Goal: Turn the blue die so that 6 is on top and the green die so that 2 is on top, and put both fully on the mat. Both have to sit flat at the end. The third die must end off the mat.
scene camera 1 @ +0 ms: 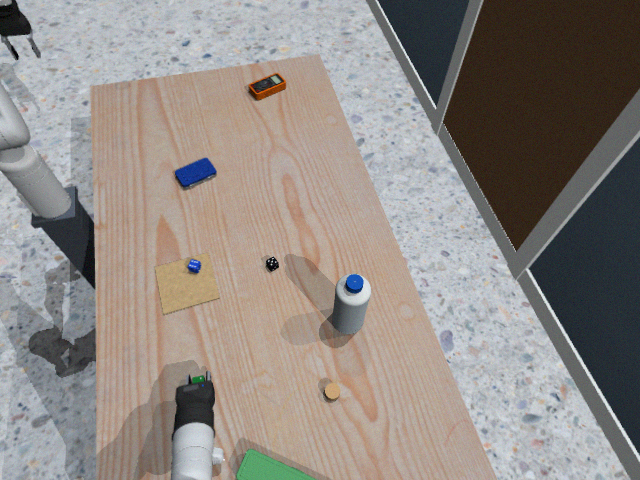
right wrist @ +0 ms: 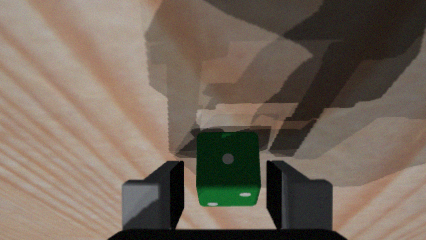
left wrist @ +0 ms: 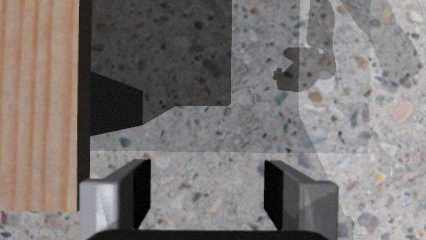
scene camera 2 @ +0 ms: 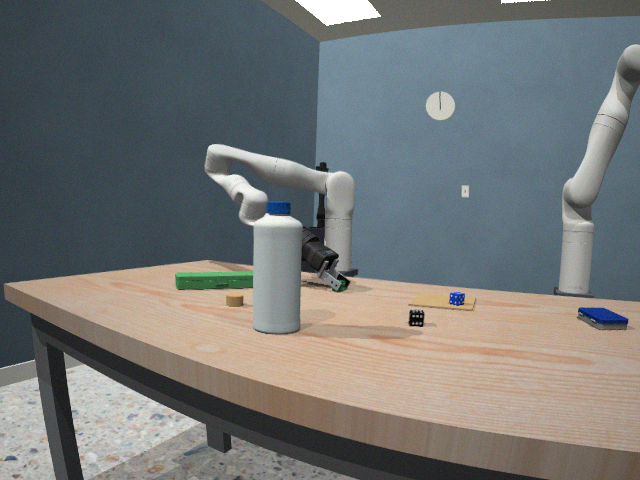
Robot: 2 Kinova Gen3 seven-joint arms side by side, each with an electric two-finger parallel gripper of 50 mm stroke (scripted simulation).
Labels:
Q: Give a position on a tan mat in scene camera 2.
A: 439,301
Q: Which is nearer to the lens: the green case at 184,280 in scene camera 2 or the white bottle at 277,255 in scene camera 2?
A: The white bottle.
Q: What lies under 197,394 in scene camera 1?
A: My right gripper.

